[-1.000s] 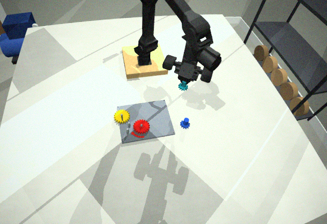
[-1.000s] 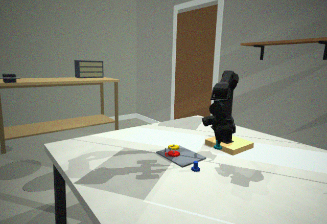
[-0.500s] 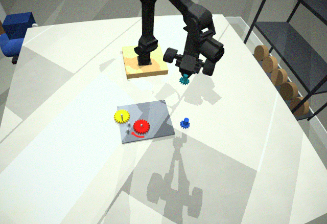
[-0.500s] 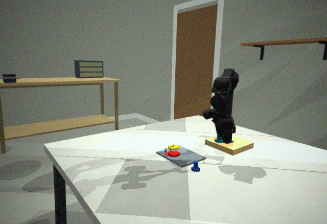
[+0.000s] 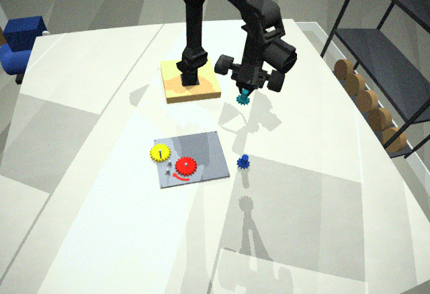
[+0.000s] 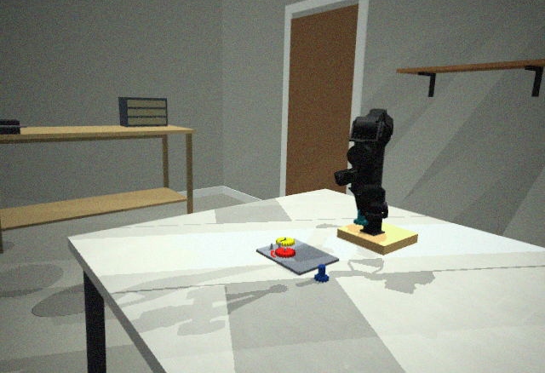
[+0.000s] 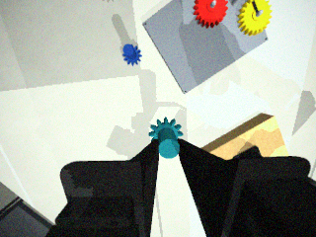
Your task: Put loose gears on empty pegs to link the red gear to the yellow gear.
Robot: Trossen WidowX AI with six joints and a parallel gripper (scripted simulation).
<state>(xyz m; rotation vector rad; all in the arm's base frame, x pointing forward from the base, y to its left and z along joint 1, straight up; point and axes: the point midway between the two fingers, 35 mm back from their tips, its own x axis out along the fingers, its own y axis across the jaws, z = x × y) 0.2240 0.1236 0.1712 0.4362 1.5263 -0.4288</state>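
The red gear is 190 mm to the right of my gripper tip, 150 mm below it and 120 mm ahead of it. Also, from my gripper tip: blue gear (150 mm below, 140 mm ahead, 10 mm to the right); then red arrow (210 mm to the right, 160 mm below, 160 mm ahead); then teal gear (10 mm below).
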